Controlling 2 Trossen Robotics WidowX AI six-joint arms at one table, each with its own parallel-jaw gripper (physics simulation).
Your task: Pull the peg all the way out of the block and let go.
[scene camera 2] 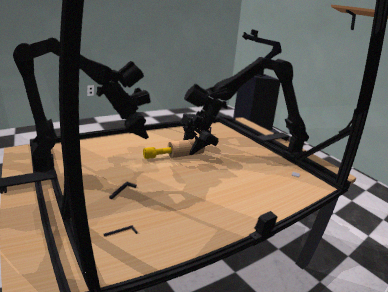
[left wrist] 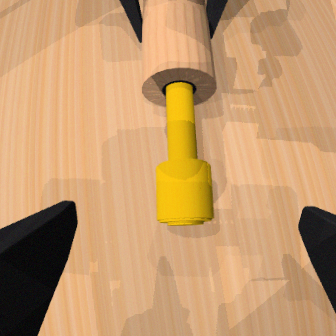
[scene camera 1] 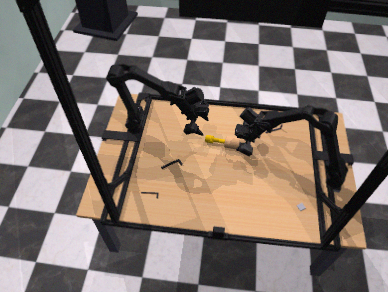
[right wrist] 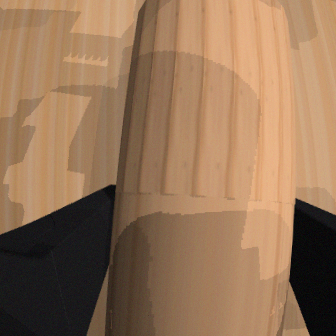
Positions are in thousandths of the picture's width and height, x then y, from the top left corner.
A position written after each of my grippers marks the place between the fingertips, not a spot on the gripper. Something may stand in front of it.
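Observation:
My left gripper (scene camera 2: 370,454), (left wrist: 573,644). My right gripper (scene camera 2: 481,519), (right wrist: 585,597). Wooden block (right wrist: 603,668), (left wrist: 522,144). Yellow peg (left wrist: 546,546).

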